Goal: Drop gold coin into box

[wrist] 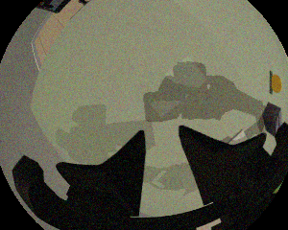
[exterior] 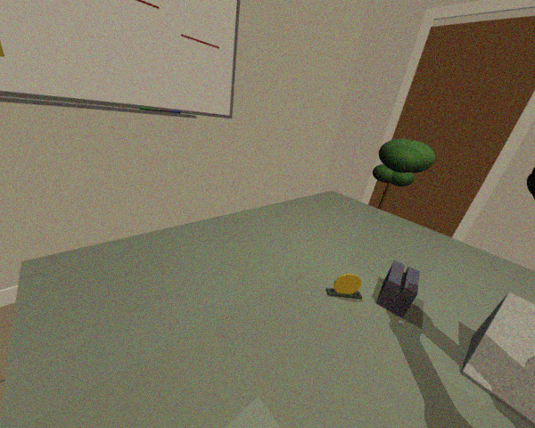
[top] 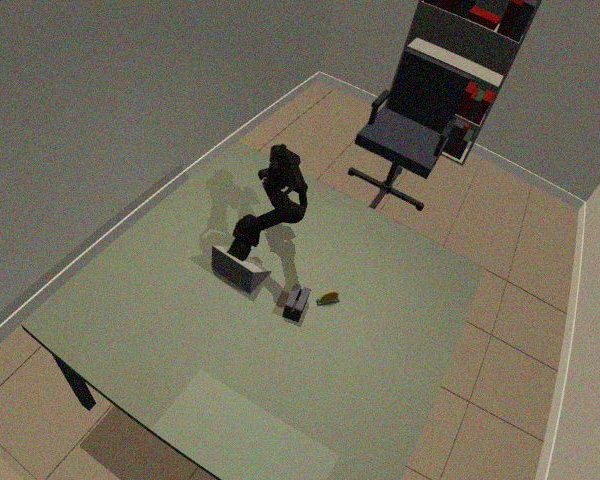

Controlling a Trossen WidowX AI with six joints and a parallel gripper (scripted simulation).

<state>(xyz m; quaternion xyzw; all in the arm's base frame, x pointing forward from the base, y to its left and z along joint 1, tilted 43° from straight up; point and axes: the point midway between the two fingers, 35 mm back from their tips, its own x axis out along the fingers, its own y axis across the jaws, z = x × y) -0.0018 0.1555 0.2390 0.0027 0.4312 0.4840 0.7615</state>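
Right now the thin gold coin is 35 cm ahead of my gripper tip, 25 cm to the right of it and 9 cm below it.
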